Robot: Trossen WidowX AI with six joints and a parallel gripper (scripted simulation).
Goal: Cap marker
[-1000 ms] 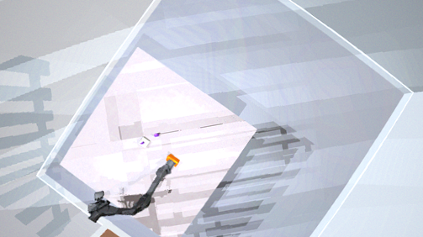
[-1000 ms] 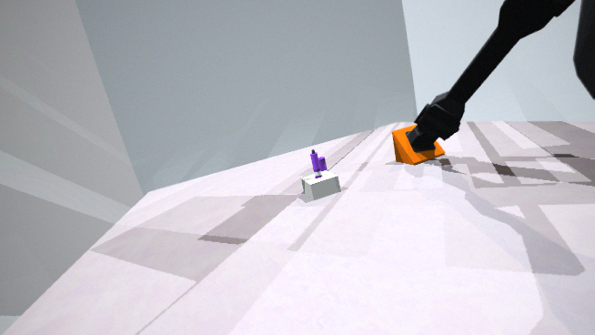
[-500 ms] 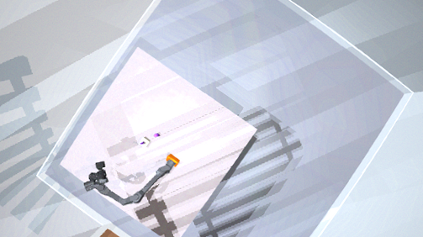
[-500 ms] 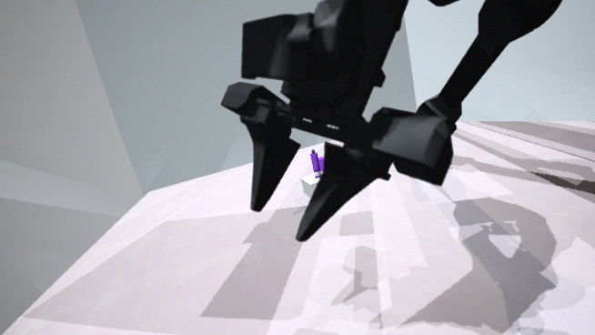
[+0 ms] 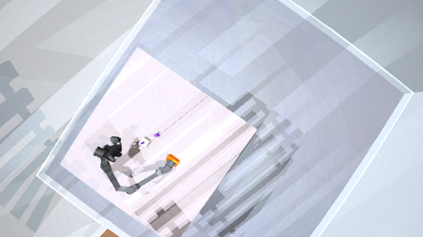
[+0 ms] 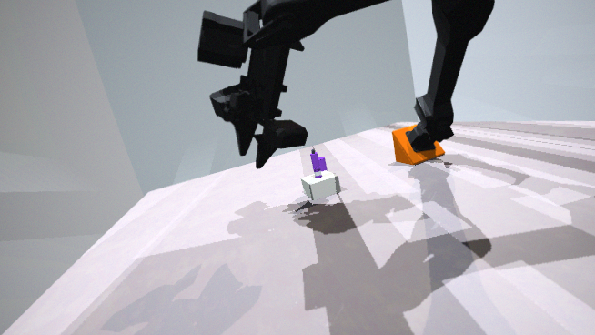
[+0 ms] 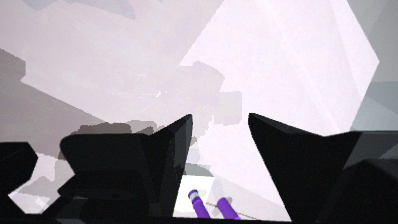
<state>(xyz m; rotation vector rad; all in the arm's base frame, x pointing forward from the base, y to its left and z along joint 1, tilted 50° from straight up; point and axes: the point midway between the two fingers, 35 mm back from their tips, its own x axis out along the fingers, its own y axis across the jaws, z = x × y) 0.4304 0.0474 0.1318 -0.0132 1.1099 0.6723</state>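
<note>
My gripper tip is now 18 cm past the purple cap, 20 cm to the left of it and 10 cm above it. The rest, counted from my gripper tip: white holder block: 14 cm behind, 8 cm to the right, 11 cm below; purple marker: 14 cm behind, 8 cm to the right, 5 cm below.
</note>
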